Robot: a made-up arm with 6 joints. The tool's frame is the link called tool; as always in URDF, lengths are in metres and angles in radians.
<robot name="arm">
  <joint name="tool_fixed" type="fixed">
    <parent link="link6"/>
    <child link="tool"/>
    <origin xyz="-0.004 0.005 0.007" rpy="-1.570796 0 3.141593"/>
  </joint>
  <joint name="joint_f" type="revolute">
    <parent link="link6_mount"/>
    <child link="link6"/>
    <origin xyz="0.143 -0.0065 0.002"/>
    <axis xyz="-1 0 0"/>
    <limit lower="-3.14" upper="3.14" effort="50" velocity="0.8"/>
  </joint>
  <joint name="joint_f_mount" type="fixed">
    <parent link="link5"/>
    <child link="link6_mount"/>
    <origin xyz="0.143 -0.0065 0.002"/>
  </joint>
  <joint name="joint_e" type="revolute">
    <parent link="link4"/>
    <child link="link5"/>
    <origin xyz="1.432 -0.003 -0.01"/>
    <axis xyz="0 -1 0"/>
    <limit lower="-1.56" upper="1.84" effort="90" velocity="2.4"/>
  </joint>
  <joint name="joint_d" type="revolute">
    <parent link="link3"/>
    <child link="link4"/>
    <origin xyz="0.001 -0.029 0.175"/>
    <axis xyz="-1 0 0"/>
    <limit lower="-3.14" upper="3.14" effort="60" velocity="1.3"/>
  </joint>
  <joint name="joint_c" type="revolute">
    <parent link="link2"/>
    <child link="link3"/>
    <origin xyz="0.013 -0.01 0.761"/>
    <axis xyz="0 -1 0"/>
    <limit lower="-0.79" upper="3.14" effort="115" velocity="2.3"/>
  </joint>
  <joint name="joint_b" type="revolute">
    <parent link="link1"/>
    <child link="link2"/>
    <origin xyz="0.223 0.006 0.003"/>
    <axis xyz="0 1 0"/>
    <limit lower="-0.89" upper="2.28" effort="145" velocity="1.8"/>
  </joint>
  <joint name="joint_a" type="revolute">
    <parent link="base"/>
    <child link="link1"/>
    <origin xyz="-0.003 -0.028 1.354"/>
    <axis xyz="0 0 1"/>
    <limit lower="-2.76" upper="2.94" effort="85" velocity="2.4"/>
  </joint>
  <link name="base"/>
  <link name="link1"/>
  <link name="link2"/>
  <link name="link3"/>
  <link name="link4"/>
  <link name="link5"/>
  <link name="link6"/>
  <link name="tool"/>
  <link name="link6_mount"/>
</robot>
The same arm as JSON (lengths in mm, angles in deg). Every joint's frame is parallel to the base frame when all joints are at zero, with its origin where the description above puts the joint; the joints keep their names.
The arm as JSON. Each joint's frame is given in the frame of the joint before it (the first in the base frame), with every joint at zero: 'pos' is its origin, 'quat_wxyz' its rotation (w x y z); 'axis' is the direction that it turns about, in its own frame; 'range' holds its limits. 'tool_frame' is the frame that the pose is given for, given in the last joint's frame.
{
  "length_unit": "mm",
  "angle_unit": "deg",
  "joints": [
    {
      "joint": "joint_a",
      "pos": [
        -3.0,
        -28.0,
        1354.0
      ],
      "quat_wxyz": [
        1.0,
        0.0,
        0.0,
        0.0
      ],
      "axis": "+z",
      "range": [
        -158.14,
        168.45
      ]
    },
    {
      "joint": "joint_b",
      "pos": [
        223.0,
        6.0,
        3.0
      ],
      "quat_wxyz": [
        1.0,
        0.0,
        0.0,
        0.0
      ],
      "axis": "+y",
      "range": [
        -50.99,
        130.63
      ]
    },
    {
      "joint": "joint_c",
      "pos": [
        13.0,
        -10.0,
        761.0
      ],
      "quat_wxyz": [
        1.0,
        0.0,
        0.0,
        0.0
      ],
      "axis": "-y",
      "range": [
        -45.26,
        179.91
      ]
    },
    {
      "joint": "joint_d",
      "pos": [
        1.0,
        -29.0,
        175.0
      ],
      "quat_wxyz": [
        1.0,
        0.0,
        0.0,
        0.0
      ],
      "axis": "-x",
      "range": [
        -179.91,
        179.91
      ]
    },
    {
      "joint": "joint_e",
      "pos": [
        1432.0,
        -3.0,
        -10.0
      ],
      "quat_wxyz": [
        1.0,
        0.0,
        0.0,
        0.0
      ],
      "axis": "-y",
      "range": [
        -89.38,
        105.42
      ]
    },
    {
      "joint": "joint_f",
      "pos": [
        286.0,
        -13.0,
        4.0
      ],
      "quat_wxyz": [
        1.0,
        0.0,
        0.0,
        0.0
      ],
      "axis": "-x",
      "range": [
        -179.91,
        179.91
      ]
    }
  ],
  "tool_frame": {
    "pos": [
      -4.0,
      5.0,
      7.0
    ],
    "quat_wxyz": [
      0.0,
      0.0,
      -0.707107,
      0.707107
    ]
  }
}

